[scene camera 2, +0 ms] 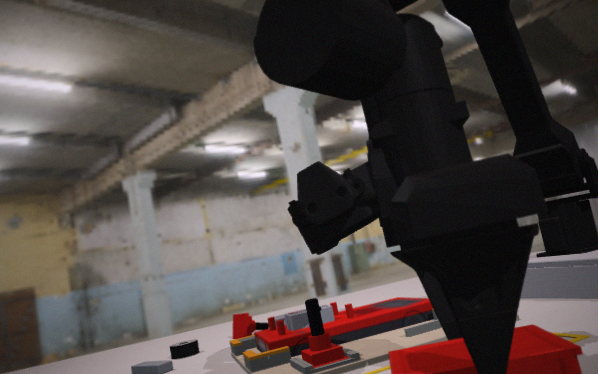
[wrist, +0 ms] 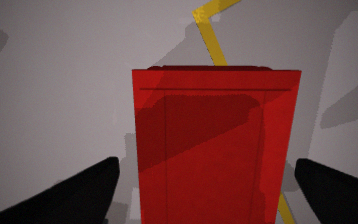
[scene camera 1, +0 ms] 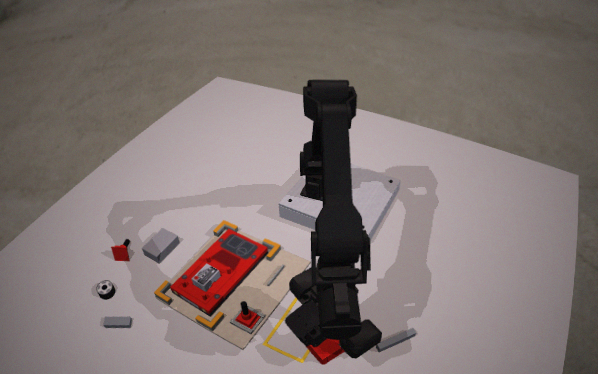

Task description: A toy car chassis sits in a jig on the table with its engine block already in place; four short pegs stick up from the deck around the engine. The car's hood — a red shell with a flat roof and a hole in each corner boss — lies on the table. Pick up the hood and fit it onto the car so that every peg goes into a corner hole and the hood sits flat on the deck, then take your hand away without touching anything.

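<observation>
My gripper's open and it's holding nothing; you'd find the gripper in the wrist view and in scene camera 1 as well. There's a red hood here too.
</observation>
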